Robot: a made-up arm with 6 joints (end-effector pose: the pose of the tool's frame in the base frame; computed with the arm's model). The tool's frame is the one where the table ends. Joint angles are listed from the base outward.
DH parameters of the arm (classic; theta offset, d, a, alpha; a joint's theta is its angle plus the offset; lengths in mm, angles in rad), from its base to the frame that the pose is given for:
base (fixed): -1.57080 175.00 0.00 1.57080
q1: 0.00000 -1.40 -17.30 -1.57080
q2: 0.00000 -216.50 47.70 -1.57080
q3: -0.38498 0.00 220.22 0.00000
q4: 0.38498 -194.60 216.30 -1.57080
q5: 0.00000 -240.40 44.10 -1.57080
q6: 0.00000 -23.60 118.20 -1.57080
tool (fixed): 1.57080 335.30 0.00 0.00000
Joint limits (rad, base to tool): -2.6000..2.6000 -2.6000..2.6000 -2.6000..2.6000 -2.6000..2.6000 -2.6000..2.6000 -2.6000..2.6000
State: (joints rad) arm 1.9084 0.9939 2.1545 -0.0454 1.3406 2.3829
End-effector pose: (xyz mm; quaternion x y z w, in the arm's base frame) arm 26.7 -619.7 295.6 -0.5937 0.7974 0.1052 0.0223
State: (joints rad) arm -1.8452 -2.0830 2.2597 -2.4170 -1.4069 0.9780
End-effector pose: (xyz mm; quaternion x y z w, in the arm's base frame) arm 121.2 -211.4 488.3 0.4075 0.3387 0.0240 0.8477
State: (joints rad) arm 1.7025 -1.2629 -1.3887 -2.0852 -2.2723 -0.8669
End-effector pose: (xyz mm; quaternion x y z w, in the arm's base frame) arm -132.6 -316.6 324.5 -0.2350 -0.1962 0.9504 0.0541
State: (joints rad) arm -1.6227 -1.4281 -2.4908 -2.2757 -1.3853 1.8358
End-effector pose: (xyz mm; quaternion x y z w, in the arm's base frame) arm -176.8 254.0 681.0 0.0345 0.1224 -0.6675 0.7336
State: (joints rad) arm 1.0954 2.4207 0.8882 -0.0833 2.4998 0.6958
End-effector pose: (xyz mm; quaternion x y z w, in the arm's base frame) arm 692.2 130.7 -379.4 -0.9078 0.2346 -0.0846 0.3372
